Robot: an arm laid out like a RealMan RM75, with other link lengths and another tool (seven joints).
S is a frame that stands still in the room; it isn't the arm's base.
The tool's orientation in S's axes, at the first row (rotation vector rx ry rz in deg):
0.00, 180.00, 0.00
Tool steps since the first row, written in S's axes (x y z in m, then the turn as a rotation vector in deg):
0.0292, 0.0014, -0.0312, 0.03, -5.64, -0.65
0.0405, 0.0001, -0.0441, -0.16, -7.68, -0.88
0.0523, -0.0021, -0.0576, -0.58, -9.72, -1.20
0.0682, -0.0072, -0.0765, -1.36, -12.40, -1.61
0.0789, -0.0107, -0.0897, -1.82, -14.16, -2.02
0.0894, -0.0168, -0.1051, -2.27, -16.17, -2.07
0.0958, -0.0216, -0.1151, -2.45, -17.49, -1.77
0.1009, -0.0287, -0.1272, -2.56, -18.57, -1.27
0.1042, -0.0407, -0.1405, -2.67, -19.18, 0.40
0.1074, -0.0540, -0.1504, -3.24, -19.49, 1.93
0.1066, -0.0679, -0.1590, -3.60, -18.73, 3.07
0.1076, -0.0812, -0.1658, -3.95, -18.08, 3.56
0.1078, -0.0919, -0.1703, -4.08, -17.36, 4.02
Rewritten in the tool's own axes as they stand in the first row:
-0.0292, 0.0014, 0.0312, -0.03, -5.64, 0.65
-0.0405, 0.0001, 0.0441, 0.16, -7.68, 0.88
-0.0523, -0.0021, 0.0576, 0.58, -9.72, 1.20
-0.0682, -0.0072, 0.0765, 1.36, -12.40, 1.61
-0.0789, -0.0107, 0.0897, 1.82, -14.16, 2.02
-0.0894, -0.0168, 0.1051, 2.27, -16.17, 2.07
-0.0958, -0.0216, 0.1151, 2.45, -17.49, 1.77
-0.1009, -0.0287, 0.1272, 2.56, -18.57, 1.27
-0.1042, -0.0407, 0.1405, 2.67, -19.18, -0.40
-0.1074, -0.0540, 0.1504, 3.24, -19.49, -1.93
-0.1066, -0.0679, 0.1590, 3.60, -18.73, -3.07
-0.1076, -0.0812, 0.1658, 3.95, -18.08, -3.56
-0.1078, -0.0919, 0.1703, 4.08, -17.36, -4.02

